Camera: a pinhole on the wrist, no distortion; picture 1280 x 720 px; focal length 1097.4 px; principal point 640.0 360.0 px. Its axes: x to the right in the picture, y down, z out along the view. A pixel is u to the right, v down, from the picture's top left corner.
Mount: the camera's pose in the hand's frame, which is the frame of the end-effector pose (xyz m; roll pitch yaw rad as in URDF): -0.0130 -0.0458 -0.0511 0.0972 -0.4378 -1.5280
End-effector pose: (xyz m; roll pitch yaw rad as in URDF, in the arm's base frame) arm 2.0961 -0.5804 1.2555 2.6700 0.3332 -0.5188
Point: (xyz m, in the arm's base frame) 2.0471 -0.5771 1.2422
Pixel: 504 226
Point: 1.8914 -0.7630 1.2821
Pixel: outside the picture
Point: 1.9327 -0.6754 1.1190
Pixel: 658 367
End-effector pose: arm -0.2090 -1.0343 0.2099 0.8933 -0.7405 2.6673
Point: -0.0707 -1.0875 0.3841
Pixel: 218 592
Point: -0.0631 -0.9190 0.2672
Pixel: 1082 444
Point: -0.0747 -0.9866 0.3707
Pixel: 616 691
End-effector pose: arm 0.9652 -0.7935 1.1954 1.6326 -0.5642 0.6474
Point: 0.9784 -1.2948 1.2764
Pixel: 467 108
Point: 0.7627 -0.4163 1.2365
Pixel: behind the camera
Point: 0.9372 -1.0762 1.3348
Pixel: 161 265
